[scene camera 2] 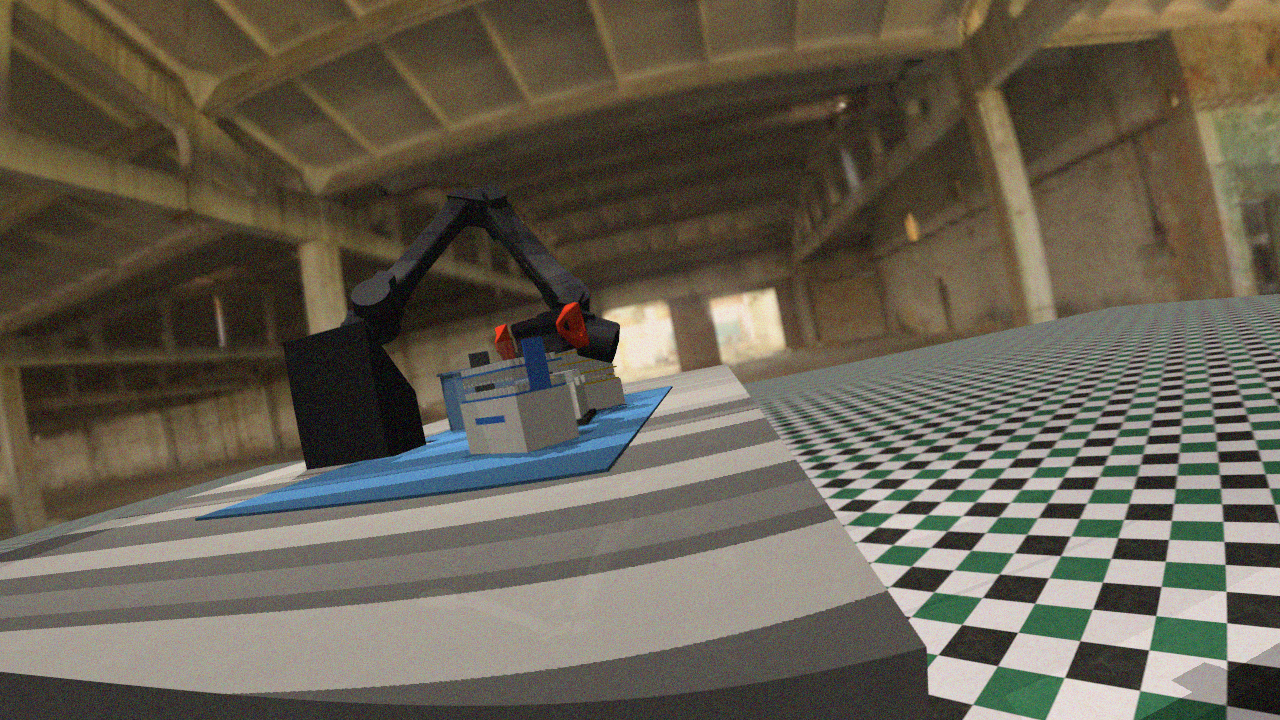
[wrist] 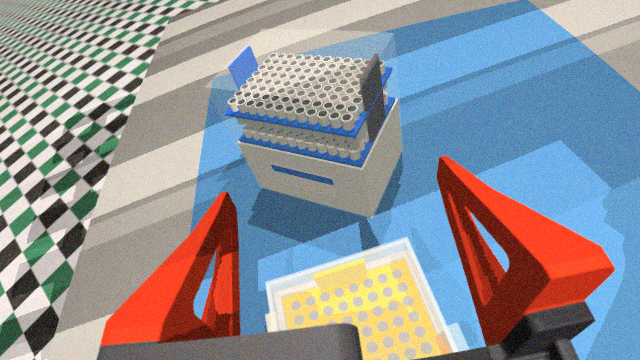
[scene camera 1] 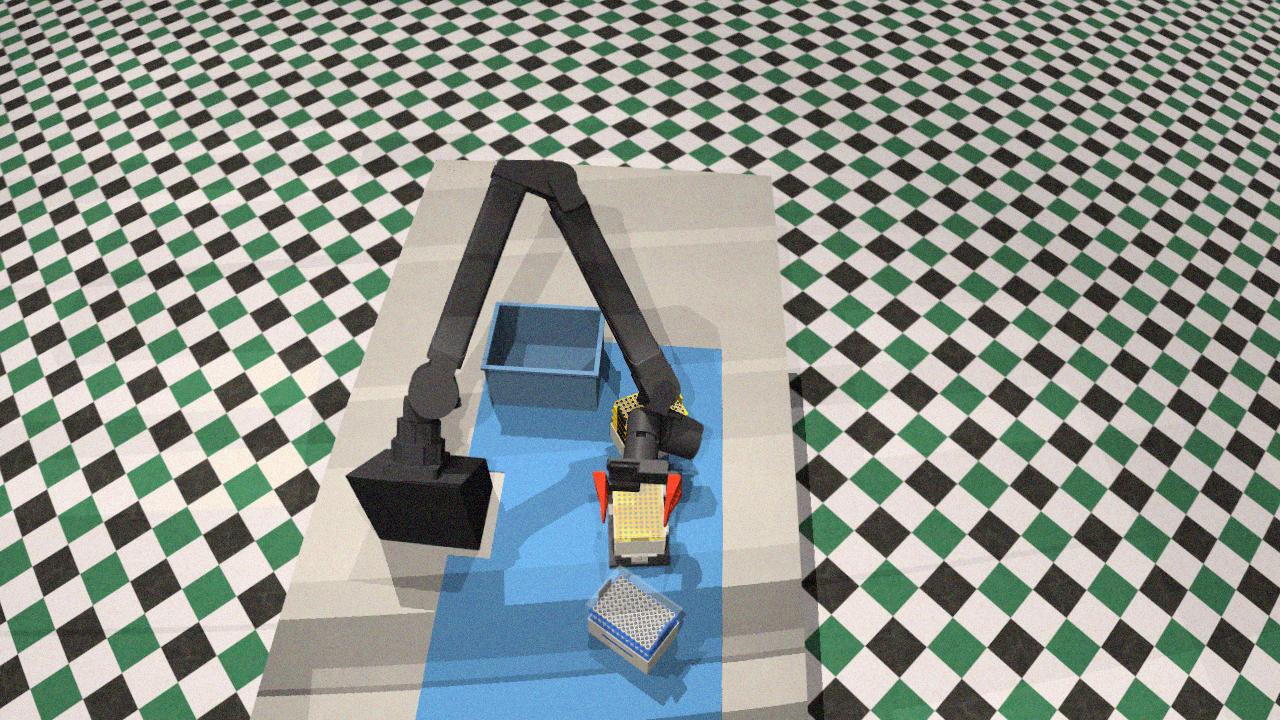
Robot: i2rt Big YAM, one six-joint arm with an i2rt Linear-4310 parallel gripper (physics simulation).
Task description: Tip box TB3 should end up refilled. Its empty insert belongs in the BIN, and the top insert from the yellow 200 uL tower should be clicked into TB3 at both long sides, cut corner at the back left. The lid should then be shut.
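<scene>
A light tip box [scene camera 1: 639, 545] [wrist: 300, 276], seemingly TB3, sits in a black holder [scene camera 1: 617, 561]. A yellow insert [scene camera 1: 639, 510] [wrist: 360, 312] shows in its top, within a translucent whitish rim; the lid seems to lie flat over it. Whether the long sides are clicked in cannot be told. My gripper [scene camera 1: 635, 522] [scene camera 2: 537, 332] [wrist: 333, 183] is open and empty, its red fingers spread to both sides above the box. The yellow tower [scene camera 1: 622, 419] [scene camera 2: 606, 392] stands behind, partly hidden by the wrist. The blue bin [scene camera 1: 546, 386] [scene camera 2: 453, 398] stands at the back left; no insert is visible inside.
A blue-rimmed tip tower [scene camera 1: 631, 617] [scene camera 2: 514, 428] [wrist: 310, 165] with a clear cover and upright blue and dark tabs stands turned at an angle in front of the box. The arm's black base [scene camera 1: 429, 505] [scene camera 2: 353, 398] is left of the blue mat [scene camera 1: 537, 644] [scene camera 2: 572, 461].
</scene>
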